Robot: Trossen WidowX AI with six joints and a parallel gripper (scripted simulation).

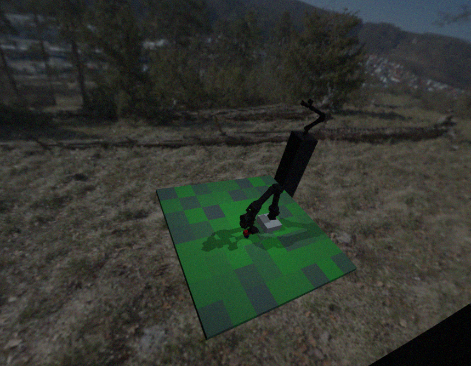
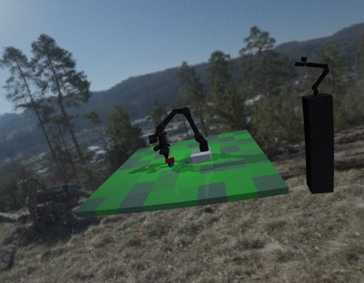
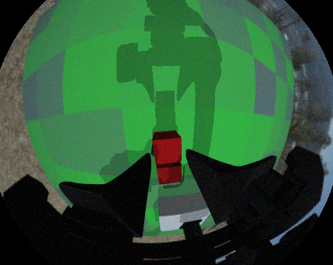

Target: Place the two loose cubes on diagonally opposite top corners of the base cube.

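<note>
The red cube is 20 mm below my gripper tip. Round my gripper tip: blue cube 50 mm below, 20 mm behind.
</note>
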